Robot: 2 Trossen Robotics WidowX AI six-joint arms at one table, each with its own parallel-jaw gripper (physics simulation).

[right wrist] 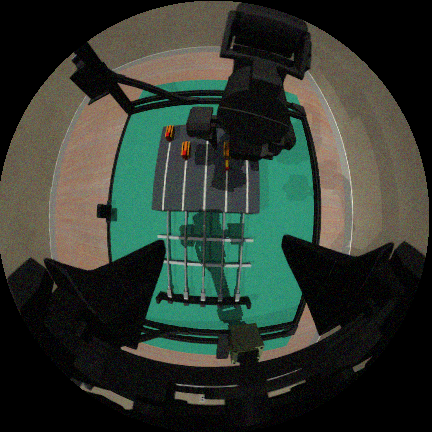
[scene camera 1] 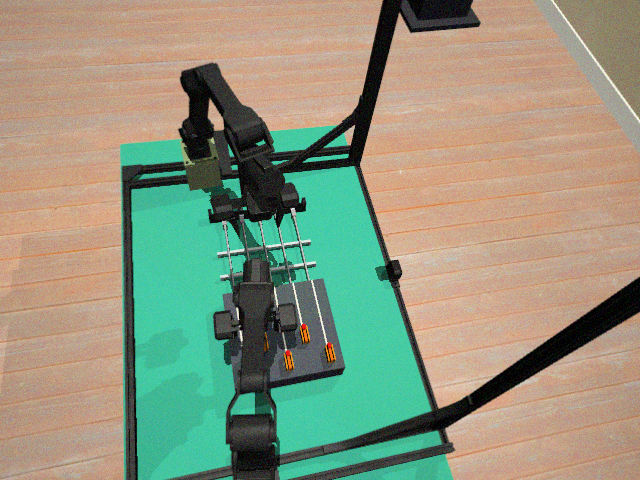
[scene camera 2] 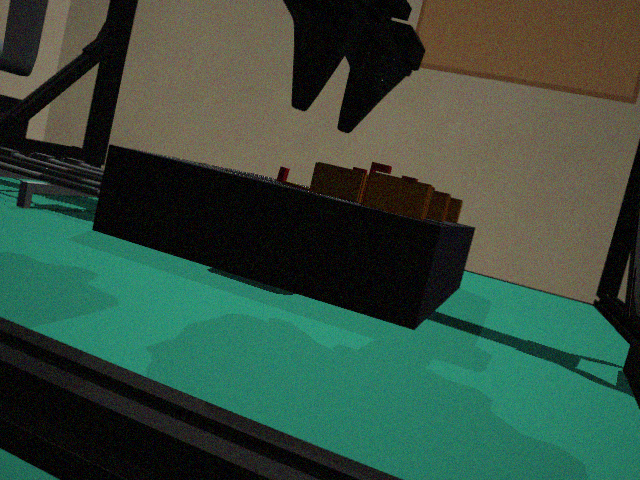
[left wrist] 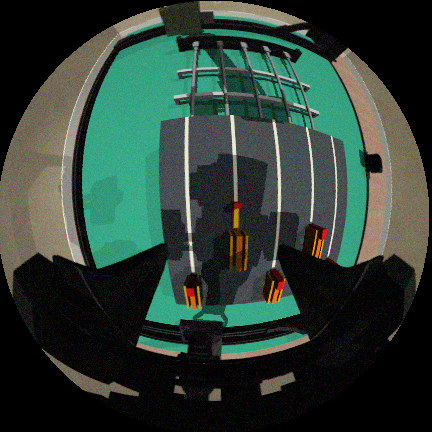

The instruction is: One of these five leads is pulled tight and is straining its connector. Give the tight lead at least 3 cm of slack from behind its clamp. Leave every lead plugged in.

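Where they show: left gripper, fingertip midpoint: (scene camera 2: 323, 121) (left wrist: 224, 250); right gripper, fingertip midpoint: (right wrist: 224, 244) (scene camera 1: 258, 230); left arm's base, link origin: (scene camera 1: 254, 470) (left wrist: 200, 337); right arm's base, link origin: (right wrist: 246, 355) (scene camera 1: 198, 150).
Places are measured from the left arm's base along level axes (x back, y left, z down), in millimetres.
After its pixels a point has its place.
Observation:
Five pale leads run over the dark block (scene camera 1: 330, 320) @[x -323, y -225, z -45 mm] (scene camera 2: 258, 248) (left wrist: 172, 150) @[x -387, y 29, z -44 mm]. One lead (left wrist: 234, 160) @[x -376, y -40, z -44 mm] (right wrist: 226, 190) @[x -383, y -38, z -44 mm], second from left in the left wrist view, runs straight to a red and yellow plug (left wrist: 236, 218) @[x -313, y -45, z -46 mm] that sticks out of its orange connector (left wrist: 239, 250) @[x -285, y -47, z -68 mm]. The others meet orange connectors, such as one (left wrist: 192, 291) @[x -234, y 1, z -74 mm] and another (left wrist: 274, 286) @[x -231, y -100, z -65 mm]. At the far end the leads reach grey clips on a black bar (left wrist: 207, 46) @[x -702, y 9, z 15 mm] (right wrist: 212, 300) @[x -706, y -39, z -3 mm]. My left gripper (scene camera 2: 324, 118) @[x -298, y -28, z -98 mm] (left wrist: 224, 250) @[x -298, y -28, z -98 mm] is open above the connectors, touching none. My right gripper (right wrist: 224, 244) @[x -470, y -52, z -281 mm] is open, high over the black bar's side.
Two grey rails (scene camera 1: 224, 254) @[x -575, y 39, z 3 mm] (scene camera 1: 310, 264) @[x -518, y -203, z 3 mm] cross under the leads between block and black bar. An olive box (scene camera 1: 203, 173) @[x -832, y 85, z -51 mm] (right wrist: 245, 340) @[x -832, y 81, z -66 mm] stands at the right arm's base. A black frame (scene camera 1: 127, 310) @[x -432, y 299, z 7 mm] borders the green mat (scene camera 1: 175, 289) @[x -487, y 179, z 22 mm]. The left arm hides part of the block in scene camera 1.

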